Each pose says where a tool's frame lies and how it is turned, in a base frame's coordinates. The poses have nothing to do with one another.
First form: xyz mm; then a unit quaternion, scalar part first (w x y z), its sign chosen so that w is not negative.
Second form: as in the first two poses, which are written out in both.
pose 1, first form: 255.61 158.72 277.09 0.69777 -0.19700 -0.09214 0.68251
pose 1, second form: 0.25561 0.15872 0.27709 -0.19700 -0.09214 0.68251 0.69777
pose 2, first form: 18.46 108.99 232.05 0.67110 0.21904 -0.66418 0.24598
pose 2, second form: 0.01846 0.10899 0.23205 0.21904 -0.66418 0.24598 0.67110
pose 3, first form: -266.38 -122.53 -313.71 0.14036 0.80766 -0.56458 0.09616
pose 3, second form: -0.26638 -0.12253 -0.31371 0.80766 -0.56458 0.09616 0.14036
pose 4, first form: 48.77 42.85 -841.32 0.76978 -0.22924 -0.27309 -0.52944
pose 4, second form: 0.04877 0.04285 -0.84132 -0.22924 -0.27309 -0.52944 0.76978
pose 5, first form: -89.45 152.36 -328.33 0.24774 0.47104 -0.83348 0.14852
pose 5, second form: -0.08945 0.15236 -0.32833 0.47104 -0.83348 0.14852 0.24774
